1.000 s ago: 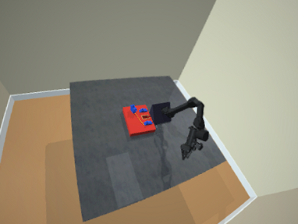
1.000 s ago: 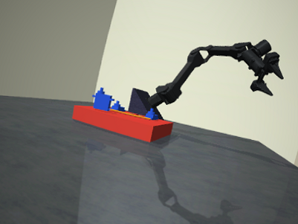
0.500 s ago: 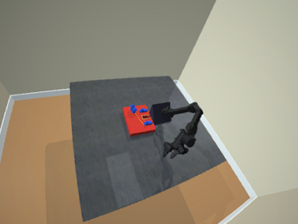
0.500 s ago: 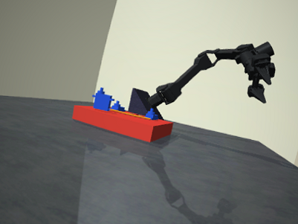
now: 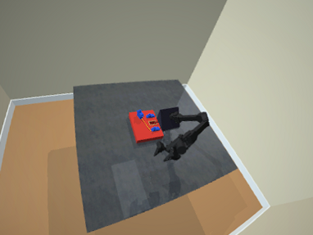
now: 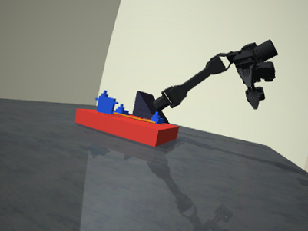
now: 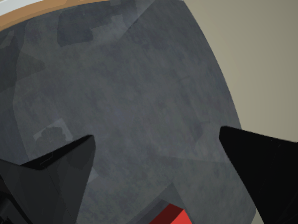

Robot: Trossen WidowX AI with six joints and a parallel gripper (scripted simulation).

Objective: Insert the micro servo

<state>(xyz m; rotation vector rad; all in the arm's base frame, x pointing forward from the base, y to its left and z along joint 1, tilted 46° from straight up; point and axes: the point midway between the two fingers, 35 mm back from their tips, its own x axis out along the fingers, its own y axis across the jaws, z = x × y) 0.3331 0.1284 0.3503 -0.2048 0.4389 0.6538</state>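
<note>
Right now my gripper tip is 38 cm to the left of the red deck, 16 cm above it and 7 cm past it.
</note>
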